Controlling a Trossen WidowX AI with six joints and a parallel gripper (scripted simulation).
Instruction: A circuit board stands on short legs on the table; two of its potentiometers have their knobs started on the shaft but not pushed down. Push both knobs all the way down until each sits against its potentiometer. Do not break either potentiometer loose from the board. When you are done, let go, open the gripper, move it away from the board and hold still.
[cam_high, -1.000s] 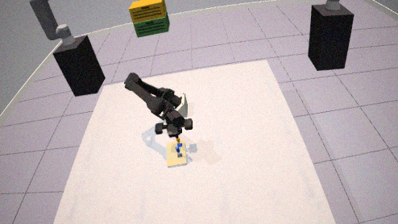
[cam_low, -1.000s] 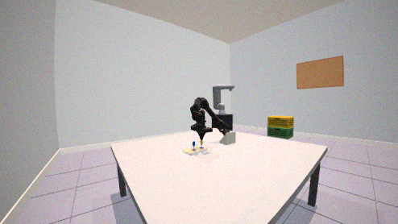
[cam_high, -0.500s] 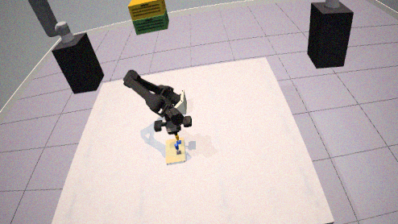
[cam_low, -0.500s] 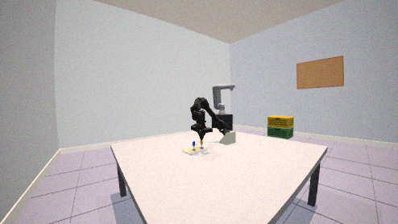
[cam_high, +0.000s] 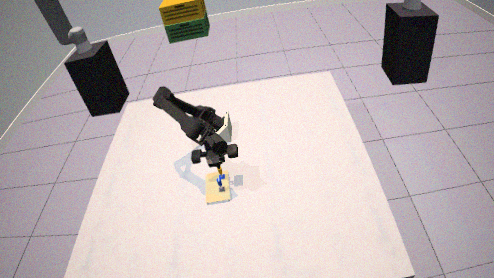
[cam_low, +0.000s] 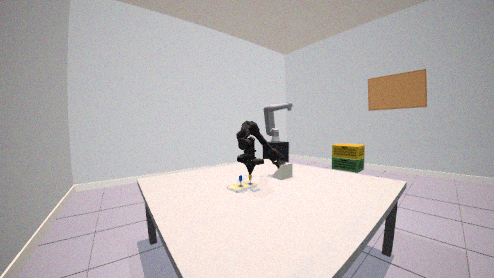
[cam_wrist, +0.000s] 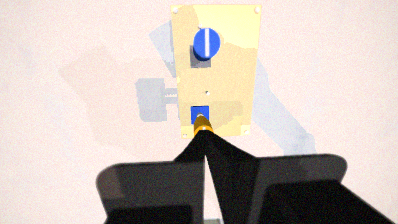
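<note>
My gripper tip is 70 mm short of the blue knob and 10 mm above it. Round my gripper tip: orange knob 10 mm below.
</note>
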